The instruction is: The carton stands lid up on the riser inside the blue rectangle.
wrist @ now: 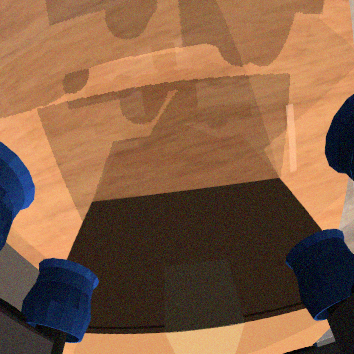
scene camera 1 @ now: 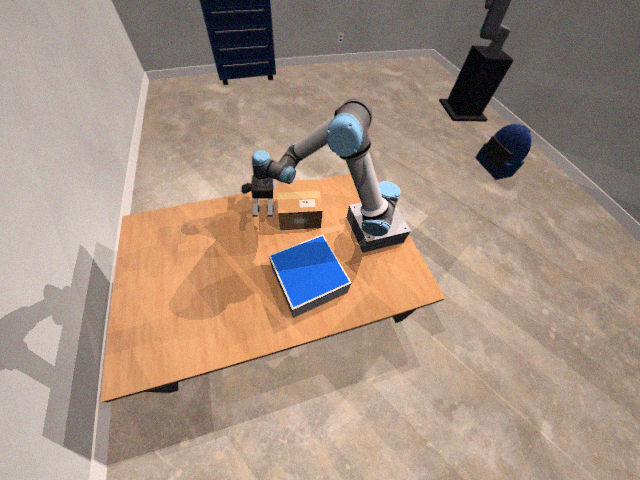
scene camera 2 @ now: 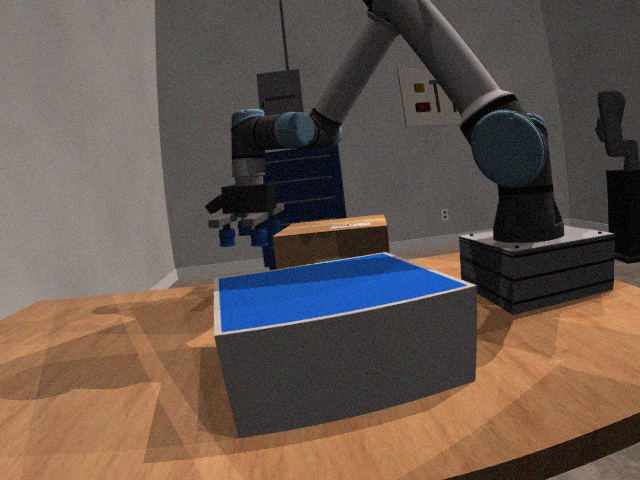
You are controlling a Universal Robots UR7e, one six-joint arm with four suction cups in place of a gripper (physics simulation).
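The brown carton (scene camera 1: 299, 219) (scene camera 2: 330, 248) (wrist: 150, 240) stands on the table behind the riser, with its taped, labelled face up. In the wrist view its dark side shows, with a tape strip at the lower middle. The riser (scene camera 1: 323, 300) (scene camera 2: 351, 356) is a dark grey block. The blue rectangle (scene camera 1: 310, 273) (scene camera 2: 336, 297) with a pale border covers its top, and nothing stands on it. My gripper (scene camera 1: 263, 209) (scene camera 2: 248, 233) (wrist: 185, 225) is open. Its blue suction cups hang above the table at the carton's left side in the scene views, holding nothing.
The arm's base block (scene camera 1: 387, 241) (scene camera 2: 563, 281) stands right of the carton and riser on the wooden table (scene camera 1: 170, 335) (scene camera 2: 103, 428). A blue drawer cabinet (scene camera 1: 242, 41) (scene camera 2: 310, 191) stands against the back wall, beyond the table. A black pedestal (scene camera 1: 478, 82) stands on the floor at right.
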